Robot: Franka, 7 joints.
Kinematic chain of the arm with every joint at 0, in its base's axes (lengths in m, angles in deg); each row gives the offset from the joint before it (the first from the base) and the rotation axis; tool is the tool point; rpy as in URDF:
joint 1: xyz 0 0 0.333 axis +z
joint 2: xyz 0 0 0 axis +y
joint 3: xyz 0 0 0.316 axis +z
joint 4: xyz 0.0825 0 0 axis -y
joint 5: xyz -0.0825 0 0.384 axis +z
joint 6: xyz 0 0 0 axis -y
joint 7: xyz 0.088 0 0 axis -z
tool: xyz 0 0 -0.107 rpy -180 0 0
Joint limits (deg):
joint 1: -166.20..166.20
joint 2: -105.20..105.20
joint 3: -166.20..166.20
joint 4: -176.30..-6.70
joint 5: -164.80..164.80
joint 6: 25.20..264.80
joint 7: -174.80..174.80
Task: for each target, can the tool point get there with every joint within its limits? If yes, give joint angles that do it. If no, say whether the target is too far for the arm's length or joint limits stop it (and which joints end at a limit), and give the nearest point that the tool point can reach.
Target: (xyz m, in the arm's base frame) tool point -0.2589 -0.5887 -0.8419
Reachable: no: too far | nearest point -0.1857 -0.4222 -0.3301 | short by 0.543 m
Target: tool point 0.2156 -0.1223 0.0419
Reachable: yes | joints -91.96 45.19 28.32 -161.71 125.33 110.28 -36.55
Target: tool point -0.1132 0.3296 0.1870
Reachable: yes | joints 133.29 24.30 -2.73 -144.57 -70.75 64.75 -46.47
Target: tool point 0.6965 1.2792 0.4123
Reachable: no: too far | nearest point 0.4096 0.7523 0.3796 | short by 0.601 m
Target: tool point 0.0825 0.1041 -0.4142
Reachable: no: joint limits stop it (at a limit: joint 2) | nearest point 0.0937 0.1183 -0.3440 | short by 0.072 m
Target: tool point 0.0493 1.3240 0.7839
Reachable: no: too far | nearest point 0.0302 0.8116 0.6094 | short by 0.542 m
